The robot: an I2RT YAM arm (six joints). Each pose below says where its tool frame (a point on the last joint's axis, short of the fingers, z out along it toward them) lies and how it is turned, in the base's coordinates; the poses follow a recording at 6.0 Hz.
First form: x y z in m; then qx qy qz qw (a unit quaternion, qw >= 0).
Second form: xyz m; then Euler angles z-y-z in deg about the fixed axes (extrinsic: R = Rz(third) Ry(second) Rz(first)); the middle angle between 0 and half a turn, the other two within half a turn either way. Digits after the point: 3 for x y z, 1 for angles.
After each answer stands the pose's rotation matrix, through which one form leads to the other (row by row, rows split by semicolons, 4 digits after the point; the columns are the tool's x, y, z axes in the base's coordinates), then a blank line. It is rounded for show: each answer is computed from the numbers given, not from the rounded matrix.
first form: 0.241 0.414 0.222 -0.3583 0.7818 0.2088 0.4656
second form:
0.241 0.414 0.222 -0.5 118.6 48.8
-0.3097 -0.7547 0.5784; -0.3658 0.6560 0.6601; -0.8777 -0.0072 -0.4792

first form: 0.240 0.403 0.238 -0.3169 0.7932 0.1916 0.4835
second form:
0.240 0.403 0.238 -0.2 117.3 43.4
-0.3317 -0.6880 0.6455; -0.3174 0.7257 0.6104; -0.8884 -0.0025 -0.4591

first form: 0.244 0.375 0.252 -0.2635 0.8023 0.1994 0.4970
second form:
0.244 0.375 0.252 3.7 115.2 40.0
-0.3670 -0.6211 0.6925; -0.2246 0.7816 0.5819; -0.9027 0.0580 -0.4264

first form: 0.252 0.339 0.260 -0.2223 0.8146 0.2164 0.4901
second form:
0.252 0.339 0.260 8.6 115.2 39.1
-0.4208 -0.5743 0.7022; -0.1501 0.8075 0.5704; -0.8947 0.1347 -0.4260

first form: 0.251 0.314 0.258 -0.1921 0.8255 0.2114 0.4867
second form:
0.251 0.314 0.258 10.4 115.9 36.6
-0.4524 -0.5230 0.7224; -0.1114 0.8368 0.5361; -0.8848 0.1620 -0.4368

